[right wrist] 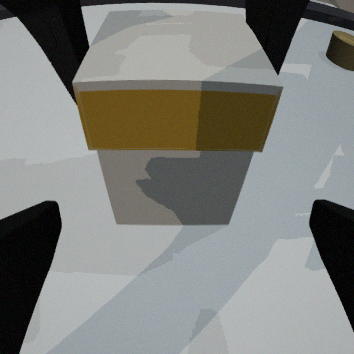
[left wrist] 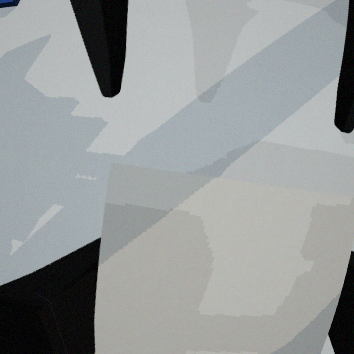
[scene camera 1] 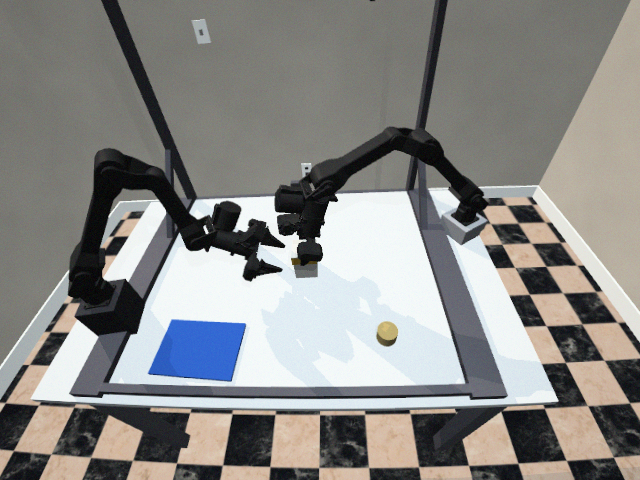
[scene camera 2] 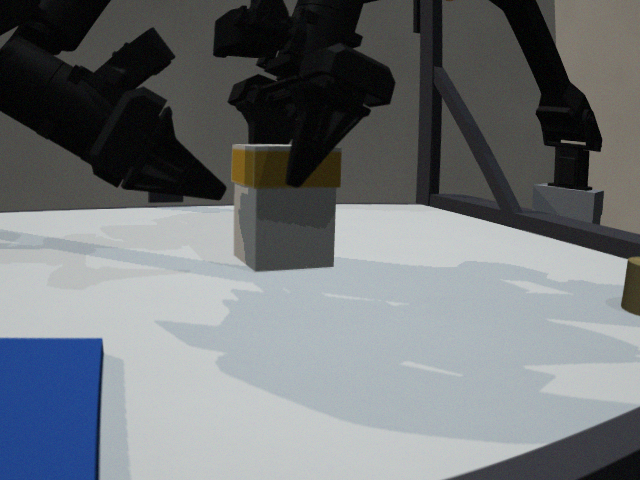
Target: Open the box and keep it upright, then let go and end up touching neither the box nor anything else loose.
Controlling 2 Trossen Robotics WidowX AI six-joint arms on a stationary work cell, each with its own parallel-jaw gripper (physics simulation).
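Places are measured from the left arm's base along level axes (x ahead, y left, z up), in metres.
Pixels of known places: left gripper, fingertip midpoint: (right wrist: 178, 111) (left wrist: 216, 247) (scene camera 2: 271, 185); right gripper, fingertip midpoint: (right wrist: 188, 214) (left wrist: 229, 108) (scene camera 1: 283, 258) (scene camera 2: 209, 189); left arm's base, link origin: (scene camera 1: 464, 217) (scene camera 2: 570, 187); right arm's base, link origin: (scene camera 1: 100, 296).
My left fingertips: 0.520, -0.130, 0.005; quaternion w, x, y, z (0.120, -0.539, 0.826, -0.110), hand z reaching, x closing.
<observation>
For each thing: its top centre in the pictures, then the offset to it from my left fingertips, as dx, dy, dz.
- lid with a yellow band, top centre: (left wrist: 218, 311) (right wrist: 177, 34) (scene camera 2: 284, 144) (scene camera 1: 303, 248) -0.009, +0.004, +0.033
- blue square mat, top centre: (scene camera 1: 198, 347) +0.343, +0.088, -0.055
- loose gold cylinder, top centre: (right wrist: 349, 38) (scene camera 1: 387, 330) -0.077, +0.302, -0.028
The box stands upright on the table. Its grey body (scene camera 1: 306, 271) (scene camera 2: 294, 227) (right wrist: 145, 200) is topped by a lid with a yellow band (scene camera 1: 296, 261) (scene camera 2: 258, 165) (right wrist: 145, 120) and a pale top; the lid sits on the body. My left gripper (scene camera 1: 307, 255) (scene camera 2: 281, 165) (right wrist: 178, 111) is above the box, shut on the lid, one finger at either side; the far finger is partly hidden in scene camera 2. My right gripper (scene camera 1: 281, 257) (scene camera 2: 219, 192) (left wrist: 229, 108) is open and empty, beside the box at picture left in both scene views, its fingertips pointing toward it, apart from it.
A blue square mat (scene camera 1: 199, 350) (scene camera 2: 49, 403) lies at the front left in scene camera 1. A loose gold cylinder (scene camera 1: 387, 333) (scene camera 2: 632, 286) (right wrist: 341, 51) stands at the front right. Dark frame beams (scene camera 1: 289, 391) border the table.
</observation>
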